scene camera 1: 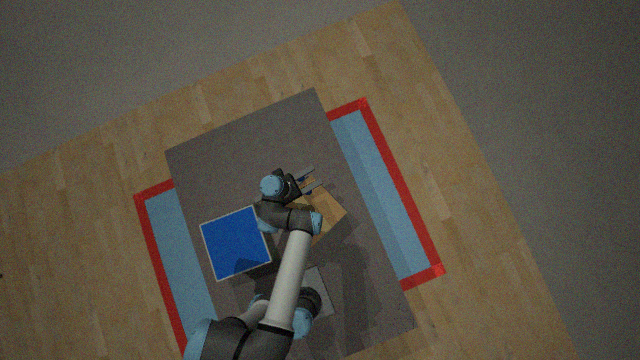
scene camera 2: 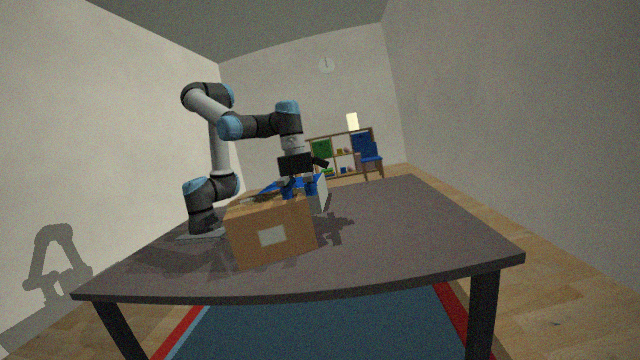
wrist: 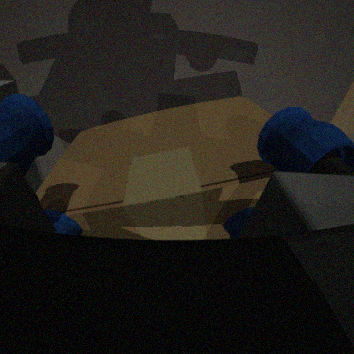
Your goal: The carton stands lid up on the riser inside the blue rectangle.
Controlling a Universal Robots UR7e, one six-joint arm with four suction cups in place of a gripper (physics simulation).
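A brown cardboard carton (scene camera 1: 328, 205) (scene camera 2: 269, 221) (wrist: 211, 126) stands lid up on the grey table (scene camera 1: 235, 155) (scene camera 2: 409, 232), with a pale label on its front side. The blue rectangle (scene camera 1: 235, 242) (scene camera 2: 266, 190) with a white border lies to its left, on a low riser; it has nothing on it. My suction gripper (scene camera 1: 306, 181) (scene camera 2: 298, 188) (wrist: 151, 197) sits over the carton's far edge. In the wrist view the two near blue cups rest on the lid, and the two far cups hang past the edge. The carton rests on the table.
The arm's base (scene camera 1: 312, 298) (scene camera 2: 201, 224) stands on the table behind the carton. A blue floor mat with a red border (scene camera 1: 390, 162) lies under the table. A shelf unit (scene camera 2: 339, 134) and a blue chair (scene camera 2: 368, 151) stand at the far wall.
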